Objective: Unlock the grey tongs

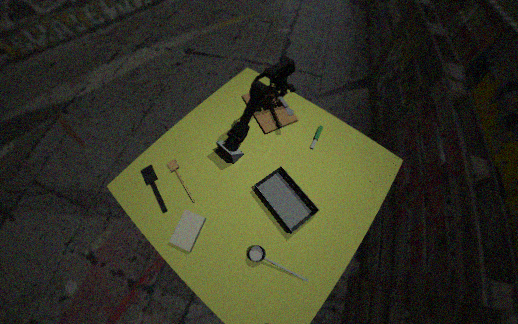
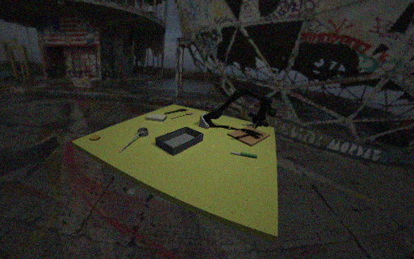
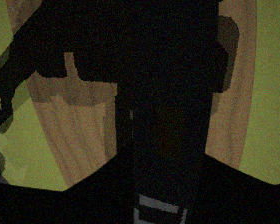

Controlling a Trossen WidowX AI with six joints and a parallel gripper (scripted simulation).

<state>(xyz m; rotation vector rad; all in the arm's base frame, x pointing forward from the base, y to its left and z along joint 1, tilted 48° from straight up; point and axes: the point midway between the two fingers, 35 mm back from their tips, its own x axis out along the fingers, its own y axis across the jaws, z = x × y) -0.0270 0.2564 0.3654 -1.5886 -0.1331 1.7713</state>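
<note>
Now: the wooden board 50 mm behind my gripper tip, 20 mm to the right of it and 80 mm below it. From my gripper tip the other things lie so: green-handled tool 330 mm ahead, 80 mm below; yellow lock piece 30 mm behind, 20 mm to the left, 30 mm above; roasting tin 440 mm ahead, 430 mm to the right, 60 mm below.
</note>
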